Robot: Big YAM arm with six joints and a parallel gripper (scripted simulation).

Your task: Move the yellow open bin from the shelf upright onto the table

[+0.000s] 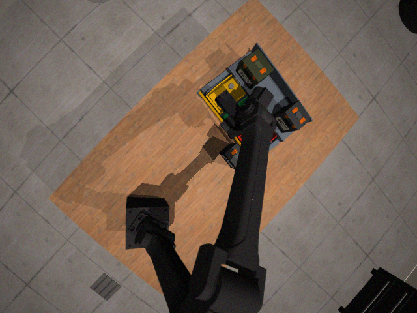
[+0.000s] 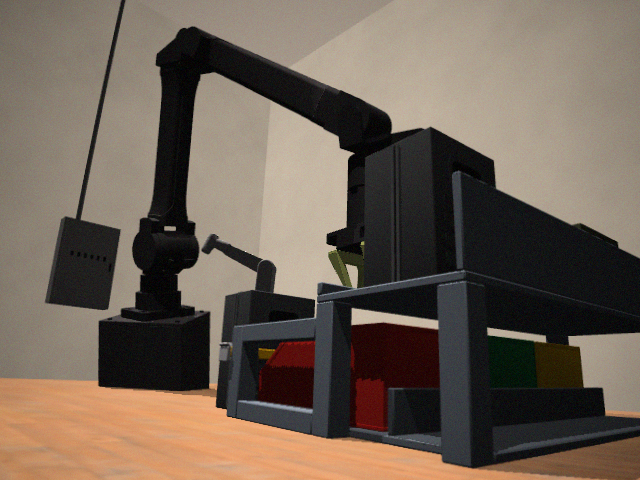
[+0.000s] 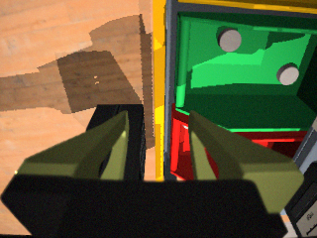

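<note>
Right now my hand is 70 mm above the thin yellow rod. The rest, counted from my hand: red bin (70 mm ahead, 140 mm to the right, 90 mm below); then green bin (100 mm ahead, 30 mm to the right, 90 mm below); then yellow open bin (130 mm ahead, 80 mm to the left, 90 mm below).
</note>
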